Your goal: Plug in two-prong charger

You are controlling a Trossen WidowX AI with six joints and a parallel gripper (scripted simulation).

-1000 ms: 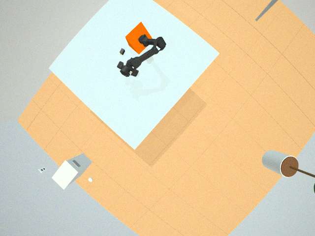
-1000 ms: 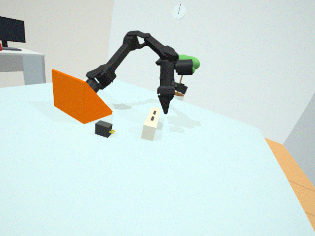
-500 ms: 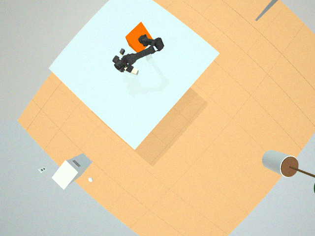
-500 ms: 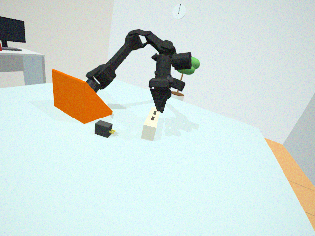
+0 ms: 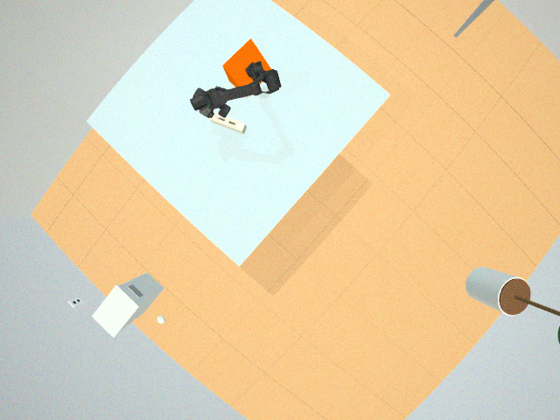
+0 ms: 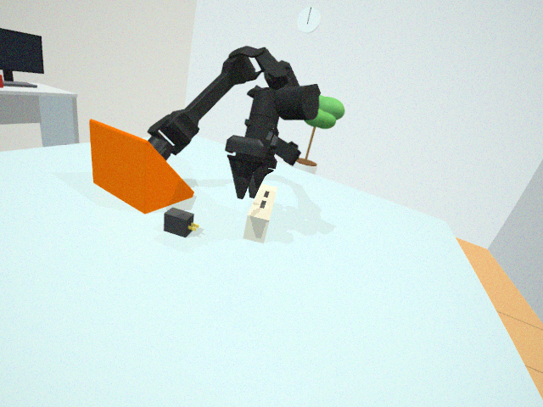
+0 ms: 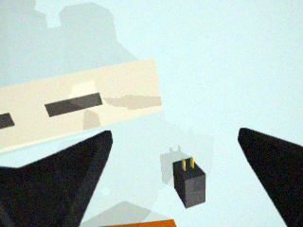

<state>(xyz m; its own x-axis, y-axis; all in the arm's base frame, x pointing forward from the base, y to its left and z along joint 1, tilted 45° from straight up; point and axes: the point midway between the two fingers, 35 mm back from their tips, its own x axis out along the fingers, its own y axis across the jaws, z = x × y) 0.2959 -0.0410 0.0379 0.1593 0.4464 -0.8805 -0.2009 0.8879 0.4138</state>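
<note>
Now: gripper tip 8 cm past the black two-prong charger, 7 cm to the left of it and 7 cm above it.
</note>
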